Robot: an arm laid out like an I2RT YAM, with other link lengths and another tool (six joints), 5 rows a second.
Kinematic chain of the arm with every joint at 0, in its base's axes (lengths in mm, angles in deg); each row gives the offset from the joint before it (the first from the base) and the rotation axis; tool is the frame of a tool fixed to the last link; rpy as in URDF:
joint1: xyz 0 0 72.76 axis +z
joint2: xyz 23 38.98 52.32 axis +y
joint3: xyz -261.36 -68.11 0 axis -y
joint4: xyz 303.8 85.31 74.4 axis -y
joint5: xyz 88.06 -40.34 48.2 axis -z
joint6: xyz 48.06 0 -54.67 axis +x
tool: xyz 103 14 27 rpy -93.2 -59.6 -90
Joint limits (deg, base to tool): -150..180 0..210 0..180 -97..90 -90..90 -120..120
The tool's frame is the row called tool.
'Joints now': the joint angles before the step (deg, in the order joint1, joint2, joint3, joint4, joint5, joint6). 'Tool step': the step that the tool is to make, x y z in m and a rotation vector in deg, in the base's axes. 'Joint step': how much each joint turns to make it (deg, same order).
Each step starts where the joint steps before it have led.
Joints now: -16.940, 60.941, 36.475, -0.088, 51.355, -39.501
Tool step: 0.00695, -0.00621, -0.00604, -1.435, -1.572, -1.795
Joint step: 0.015, 3.415, -0.593, 6.081, 2.024, -0.191
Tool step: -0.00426, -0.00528, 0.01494, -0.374, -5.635, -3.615
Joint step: -0.038, -0.246, 0.680, 1.021, 2.858, 4.348
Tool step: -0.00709, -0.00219, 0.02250, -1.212, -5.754, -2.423
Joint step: 0.005, -2.045, 0.146, 1.695, 2.136, 2.343
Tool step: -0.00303, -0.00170, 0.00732, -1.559, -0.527, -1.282
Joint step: 0.007, -0.327, -0.340, 2.560, 1.597, -1.850
